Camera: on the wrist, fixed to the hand. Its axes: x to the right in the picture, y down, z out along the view.
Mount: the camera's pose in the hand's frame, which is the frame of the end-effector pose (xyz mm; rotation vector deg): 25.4 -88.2 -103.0 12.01 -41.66 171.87
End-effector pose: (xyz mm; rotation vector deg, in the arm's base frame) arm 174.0 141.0 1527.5 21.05 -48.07 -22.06
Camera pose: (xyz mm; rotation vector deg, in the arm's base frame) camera 252.9 69.0 1440.1 -62.86 -67.92 141.72
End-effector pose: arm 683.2 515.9 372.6 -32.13 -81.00 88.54
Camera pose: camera 785.5 581.3 438.1 48.70 -17.81 -71.09
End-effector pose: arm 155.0 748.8 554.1 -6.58 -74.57 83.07
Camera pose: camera 271.7 811.0 593.4 45.02 7.12 -77.18
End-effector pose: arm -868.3 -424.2 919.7 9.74 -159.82 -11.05
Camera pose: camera -848.7 -526.2 1010.5 155.81 20.55 -35.10
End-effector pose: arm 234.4 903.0 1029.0 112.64 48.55 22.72
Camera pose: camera 157.4 1015.1 1005.5 -70.84 144.99 -40.56
